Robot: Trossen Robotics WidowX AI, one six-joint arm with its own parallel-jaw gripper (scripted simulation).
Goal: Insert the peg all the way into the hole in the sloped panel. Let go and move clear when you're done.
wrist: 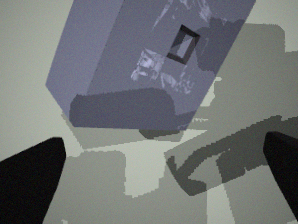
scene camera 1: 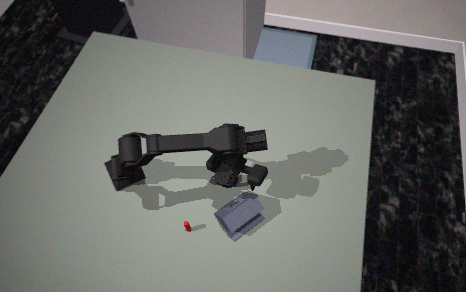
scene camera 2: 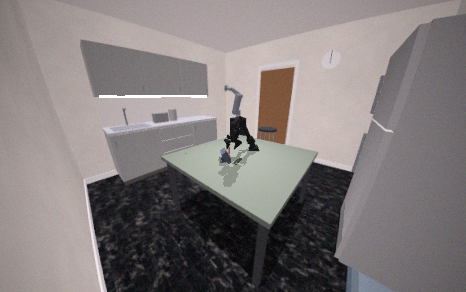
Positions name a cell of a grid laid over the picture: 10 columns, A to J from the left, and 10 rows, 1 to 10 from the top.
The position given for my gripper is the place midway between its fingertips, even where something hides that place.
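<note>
I can see my gripper (scene camera 1: F7). The wrist view has the gripper (wrist: F7) too.
</note>
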